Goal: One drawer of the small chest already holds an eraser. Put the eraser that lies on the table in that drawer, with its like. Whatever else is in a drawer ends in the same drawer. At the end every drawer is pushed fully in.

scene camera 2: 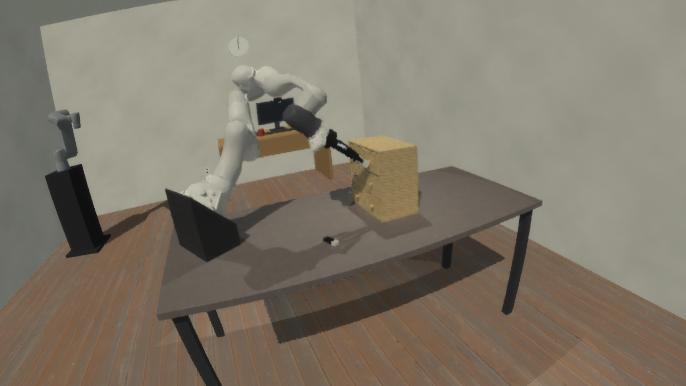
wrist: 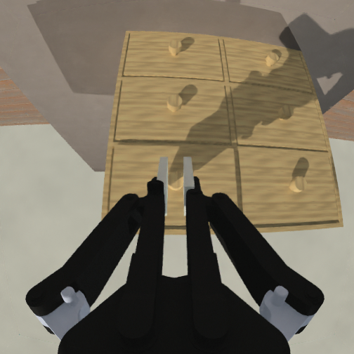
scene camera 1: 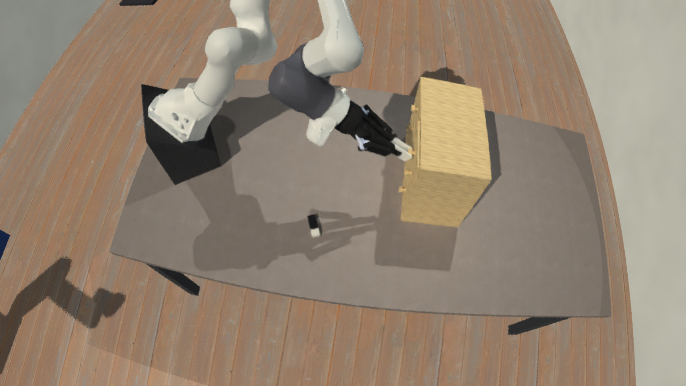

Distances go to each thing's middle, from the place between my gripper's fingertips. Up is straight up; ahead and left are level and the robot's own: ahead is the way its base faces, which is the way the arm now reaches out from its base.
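There is the small wooden chest point(scene camera 1: 455, 169), 9 cm below my hand and 9 cm to the left of it, while also being 11 cm ahead of it.
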